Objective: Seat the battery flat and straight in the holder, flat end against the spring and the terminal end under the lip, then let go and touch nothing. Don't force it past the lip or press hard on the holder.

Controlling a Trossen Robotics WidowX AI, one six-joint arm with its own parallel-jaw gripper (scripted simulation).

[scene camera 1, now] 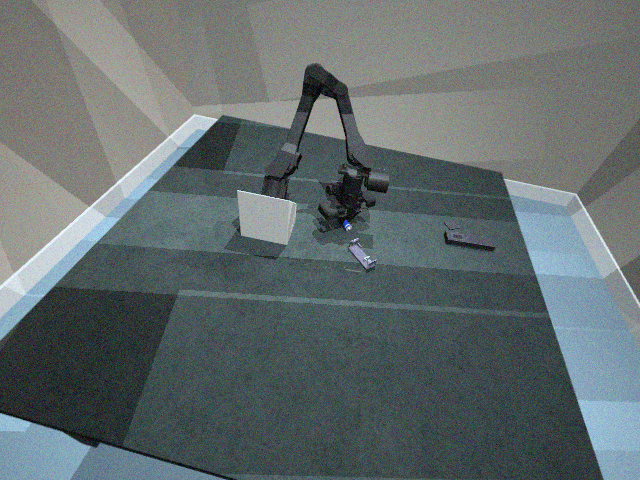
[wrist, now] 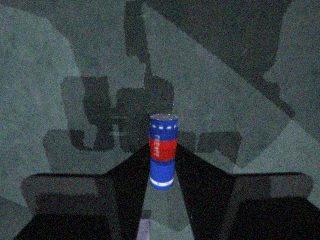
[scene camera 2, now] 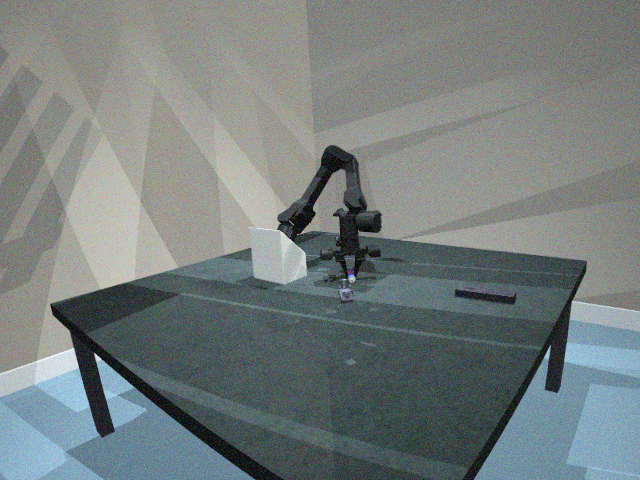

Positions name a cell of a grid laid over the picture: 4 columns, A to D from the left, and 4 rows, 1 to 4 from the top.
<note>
In view: my gripper (scene camera 1: C2) and a battery (wrist: C3).
My gripper is seen too in the wrist view (wrist: C3) and in scene camera 2 (scene camera 2: C3).
</note>
